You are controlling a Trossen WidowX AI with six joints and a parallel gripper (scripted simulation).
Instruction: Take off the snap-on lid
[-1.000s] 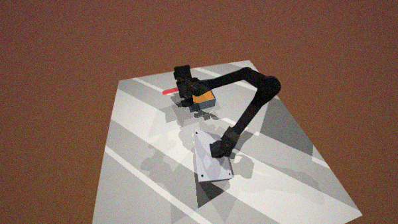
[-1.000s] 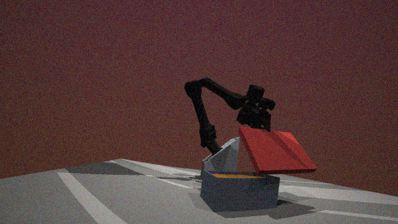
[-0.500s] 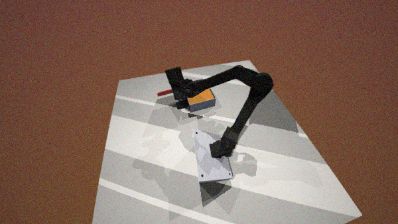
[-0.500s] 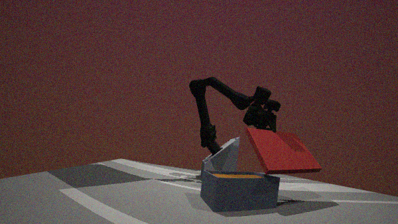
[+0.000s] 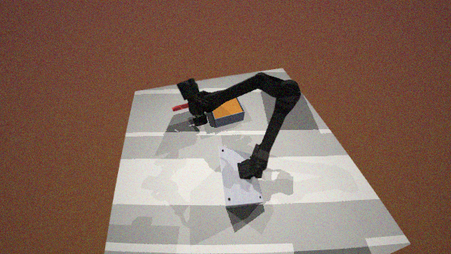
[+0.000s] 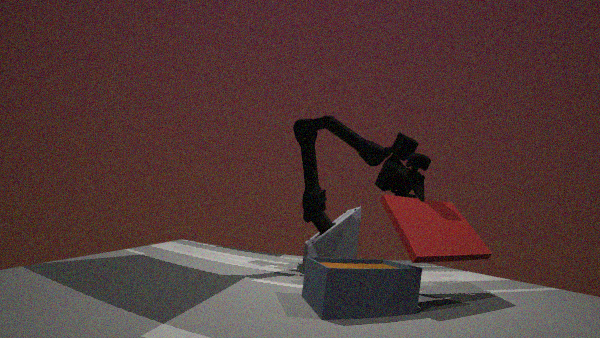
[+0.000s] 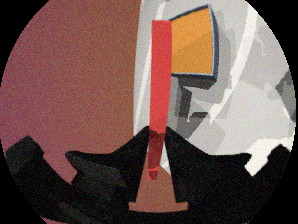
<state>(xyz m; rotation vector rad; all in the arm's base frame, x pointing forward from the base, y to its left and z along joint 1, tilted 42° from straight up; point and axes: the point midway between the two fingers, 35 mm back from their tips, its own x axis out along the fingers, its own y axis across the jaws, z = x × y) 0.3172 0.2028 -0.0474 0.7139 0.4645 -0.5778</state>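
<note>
Now: the lid 60 mm ahead of my gripper tip, 10 mm to the left of it and 60 mm below it. From my gripper tip the other things lie so: storage box 80 mm ahead, 170 mm to the right, 180 mm below.
</note>
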